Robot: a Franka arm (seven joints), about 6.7 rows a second.
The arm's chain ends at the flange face. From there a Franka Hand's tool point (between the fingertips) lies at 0.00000 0.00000 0.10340 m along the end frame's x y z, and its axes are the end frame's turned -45 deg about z.
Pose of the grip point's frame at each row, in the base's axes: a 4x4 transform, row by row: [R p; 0 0 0 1], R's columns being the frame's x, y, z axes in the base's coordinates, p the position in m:
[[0.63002 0.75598 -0.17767 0.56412], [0.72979 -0.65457 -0.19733 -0.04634], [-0.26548 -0.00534 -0.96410 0.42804], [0 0 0 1]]
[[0.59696 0.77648 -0.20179 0.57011], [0.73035 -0.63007 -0.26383 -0.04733], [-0.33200 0.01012 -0.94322 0.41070], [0 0 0 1]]
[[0.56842 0.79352 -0.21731 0.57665], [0.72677 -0.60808 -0.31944 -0.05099], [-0.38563 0.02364 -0.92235 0.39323], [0 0 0 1]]
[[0.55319 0.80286 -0.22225 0.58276], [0.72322 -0.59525 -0.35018 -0.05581], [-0.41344 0.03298 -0.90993 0.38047], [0 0 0 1]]
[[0.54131 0.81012 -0.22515 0.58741], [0.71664 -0.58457 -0.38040 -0.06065], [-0.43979 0.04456 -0.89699 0.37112], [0 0 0 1]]
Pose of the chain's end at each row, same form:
[[0.98005 0.08907 -0.17767 0.58249], [0.05319 -0.97889 -0.19733 -0.02594], [-0.19150 0.18395 -0.96410 0.52773], [0 0 0 1]]
[[0.97117 0.12694 -0.20179 0.59098], [0.07091 -0.96196 -0.26383 -0.02005], [-0.22760 0.24192 -0.94322 0.50823], [0 0 0 1]]
[[0.96304 0.15917 -0.21731 0.59912], [0.08393 -0.94388 -0.31944 -0.01796], [-0.25597 0.28940 -0.92235 0.48860], [0 0 0 1]]
[[0.95887 0.17654 -0.22225 0.60574], [0.09049 -0.93230 -0.35018 -0.01960], [-0.26903 0.31567 -0.90993 0.47456], [0 0 0 1]]
[[0.95561 0.19008 -0.22515 0.61069], [0.09339 -0.92009 -0.38040 -0.02132], [-0.27947 0.34249 -0.89699 0.46387], [0 0 0 1]]

